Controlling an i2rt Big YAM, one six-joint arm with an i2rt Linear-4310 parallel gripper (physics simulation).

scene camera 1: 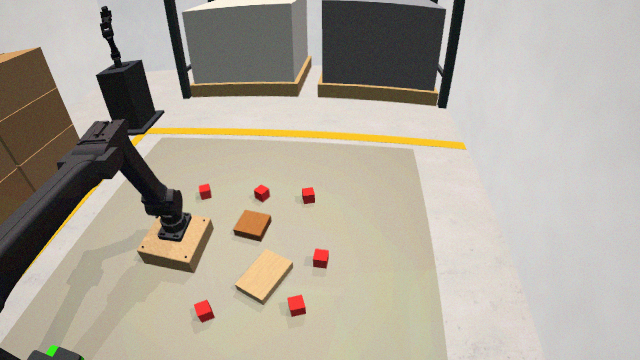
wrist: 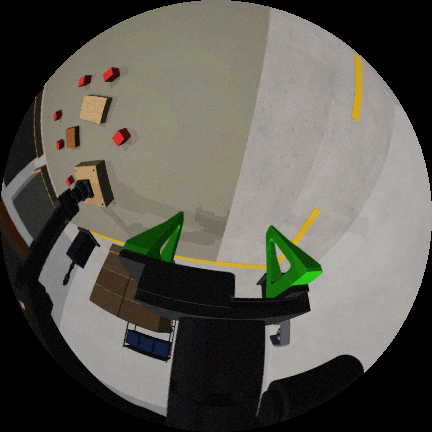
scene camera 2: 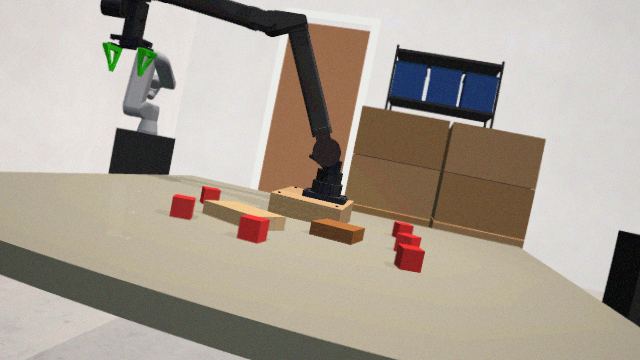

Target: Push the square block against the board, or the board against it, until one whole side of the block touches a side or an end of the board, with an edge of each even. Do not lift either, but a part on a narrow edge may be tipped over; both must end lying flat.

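Frame: origin at the arm's base, x ahead, y left, z up, level; centimetres.
Seen in the pictures: gripper, fingertip midpoint: [wrist: 226, 222] [scene camera 2: 125, 73]; arm's base at its link origin: [scene camera 1: 175, 227] [wrist: 84, 187] [scene camera 2: 324, 198].
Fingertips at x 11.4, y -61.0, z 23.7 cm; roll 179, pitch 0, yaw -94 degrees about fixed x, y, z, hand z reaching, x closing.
Offsets run from my fingertips to a thing's middle.
The square block @[dx +13.7, dy +68.4, dz -28.2 cm] [scene camera 1: 252, 224] [scene camera 2: 336, 231] [wrist: 73, 137] is dark orange-brown and lies flat on the table. The board @[dx +21.1, dy +48.3, dz -28.2 cm] [scene camera 1: 265, 275] [scene camera 2: 242, 213] [wrist: 95, 108] is pale wood, longer, and lies flat too, turned at an angle to the block. A gap of bare table separates the two. My gripper [scene camera 2: 128, 62] [wrist: 226, 222] is open with its green fingers wide apart and empty. It hangs high above the table and far to the side of both parts. In the scene camera 1 view a bit of it shows at the bottom left corner.
Several red cubes stand around the parts, among them one @[dx +37.2, dy +55.2, dz -27.7 cm] [scene camera 1: 321, 258] [scene camera 2: 253, 229] right of the board and one @[dx +5.9, dy +34.2, dz -27.7 cm] [scene camera 1: 204, 310] [wrist: 121, 136] on its near left. The arm's wooden base [scene camera 1: 167, 261] [scene camera 2: 305, 208] [wrist: 104, 186] stands left of both parts in the scene camera 1 view.
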